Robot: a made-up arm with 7 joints.
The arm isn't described. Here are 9 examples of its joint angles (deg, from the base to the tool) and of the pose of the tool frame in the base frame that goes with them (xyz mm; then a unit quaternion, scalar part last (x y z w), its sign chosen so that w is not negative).
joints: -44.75 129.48 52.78 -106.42 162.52 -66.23 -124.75
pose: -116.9 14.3 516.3 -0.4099 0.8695 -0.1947 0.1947
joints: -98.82 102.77 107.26 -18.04 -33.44 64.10 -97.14
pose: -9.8 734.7 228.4 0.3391 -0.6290 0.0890 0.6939
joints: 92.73 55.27 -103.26 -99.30 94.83 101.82 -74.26
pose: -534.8 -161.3 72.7 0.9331 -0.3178 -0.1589 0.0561
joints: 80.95 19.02 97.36 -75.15 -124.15 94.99 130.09
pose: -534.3 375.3 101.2 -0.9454 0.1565 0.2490 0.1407
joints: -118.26 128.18 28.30 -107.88 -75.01 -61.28 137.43
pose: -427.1 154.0 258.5 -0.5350 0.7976 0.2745 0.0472
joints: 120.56 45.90 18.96 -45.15 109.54 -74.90 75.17
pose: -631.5 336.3 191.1 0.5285 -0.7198 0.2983 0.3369
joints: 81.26 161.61 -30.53 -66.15 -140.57 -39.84 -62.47
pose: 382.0 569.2 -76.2 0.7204 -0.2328 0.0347 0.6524
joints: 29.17 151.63 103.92 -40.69 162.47 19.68 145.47
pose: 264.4 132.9 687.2 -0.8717 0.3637 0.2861 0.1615
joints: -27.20 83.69 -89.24 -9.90 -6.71 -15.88 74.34
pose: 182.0 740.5 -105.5 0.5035 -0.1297 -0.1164 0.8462
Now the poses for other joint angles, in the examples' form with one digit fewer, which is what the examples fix.
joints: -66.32 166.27 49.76 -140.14 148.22 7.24 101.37
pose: -134 -227 222 -0.417 -0.527 -0.183 0.717
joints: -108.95 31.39 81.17 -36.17 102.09 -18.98 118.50
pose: 612 259 358 0.601 -0.505 -0.083 0.613
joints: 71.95 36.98 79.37 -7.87 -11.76 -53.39 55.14
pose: -682 334 -125 0.609 -0.333 0.415 0.588
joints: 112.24 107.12 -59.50 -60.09 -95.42 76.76 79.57
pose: -375 575 168 0.040 0.200 -0.876 0.437
